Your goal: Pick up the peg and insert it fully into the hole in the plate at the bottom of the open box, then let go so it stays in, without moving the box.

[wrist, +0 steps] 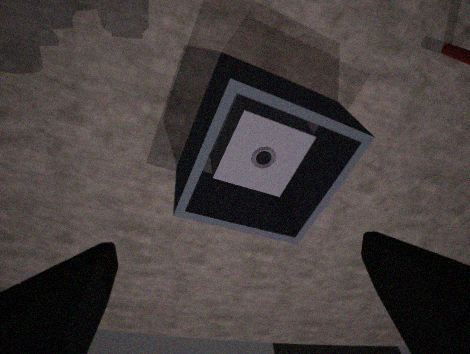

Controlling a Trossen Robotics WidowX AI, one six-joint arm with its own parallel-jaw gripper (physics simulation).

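Frame: origin at the arm's base, x ahead, y left, z up, level; centimetres.
Where they show: gripper, fingertip midpoint: (240,250).
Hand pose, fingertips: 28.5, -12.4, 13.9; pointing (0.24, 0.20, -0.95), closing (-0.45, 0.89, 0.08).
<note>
Things, the pixels of their centre, and the offset from my fingertips, as dx, dy, dz. "spot": a spot on its surface instead. Level surfaces: height alone.
- open box at the middle of its body: (262,153) +6.5, +9.6, -23.2
- pale square plate at the middle of its body: (260,147) +6.5, +9.6, -24.7
- peg at a spot on its surface: (457,52) spot: -13.6, +25.6, -25.5
- mottled brown table top at its surface level: dz -28.1
The open box (205,137) has dark walls and a grey-blue rim, and its open top faces the camera at the centre of the wrist view. A pale square plate (235,162) lies at its bottom, with a ringed, dark round hole (263,158) near the plate's middle. A red rod with a greyish end, which looks like the peg (457,52), lies on the table at the upper right and is cut off by the view's edge. My gripper (240,250) is wide open and empty, with its two black fingers at the lower left and lower right, on the box's near side.
The mottled brown table top (75,200) surrounds the box. Shadows fall beside and behind the box, and another dark shadow lies at the upper left. A grey strip (185,344) and a dark piece (335,349) show along the bottom edge.
</note>
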